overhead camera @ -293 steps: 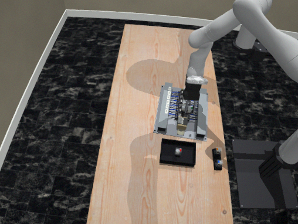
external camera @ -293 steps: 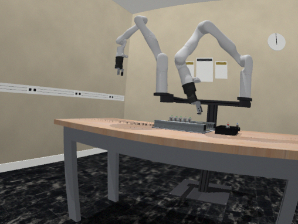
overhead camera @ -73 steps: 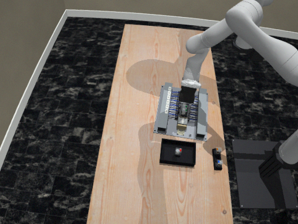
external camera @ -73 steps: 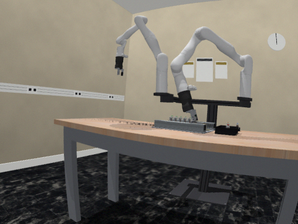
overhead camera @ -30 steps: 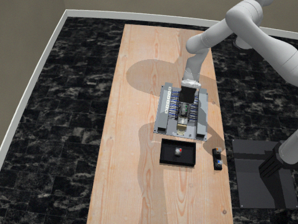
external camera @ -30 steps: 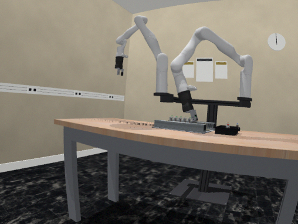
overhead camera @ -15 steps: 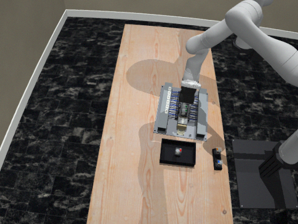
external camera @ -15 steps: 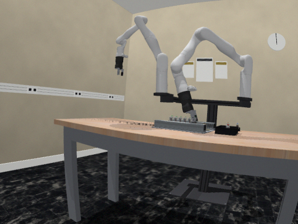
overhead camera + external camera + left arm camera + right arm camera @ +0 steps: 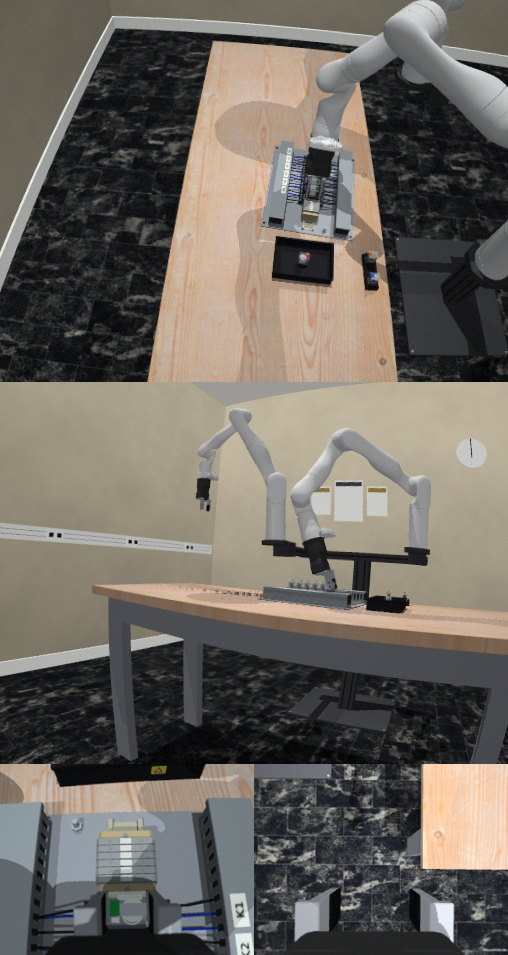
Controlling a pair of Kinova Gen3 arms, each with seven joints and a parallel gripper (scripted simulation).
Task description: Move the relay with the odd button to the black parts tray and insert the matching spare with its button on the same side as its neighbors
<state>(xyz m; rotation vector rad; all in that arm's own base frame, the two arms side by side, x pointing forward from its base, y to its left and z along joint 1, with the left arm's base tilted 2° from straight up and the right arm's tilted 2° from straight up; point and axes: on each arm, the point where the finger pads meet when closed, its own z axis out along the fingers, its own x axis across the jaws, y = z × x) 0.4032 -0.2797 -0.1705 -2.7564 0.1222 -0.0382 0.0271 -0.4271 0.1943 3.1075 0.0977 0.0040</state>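
Right now the relay panel is 1 cm behind my left hand, 5 cm to the right of it and 4 cm below it. The rest, counted from my left hand: spare rack (14 cm behind, 24 cm to the left, 6 cm below); then black parts tray (5 cm ahead, 20 cm to the left, 5 cm below).
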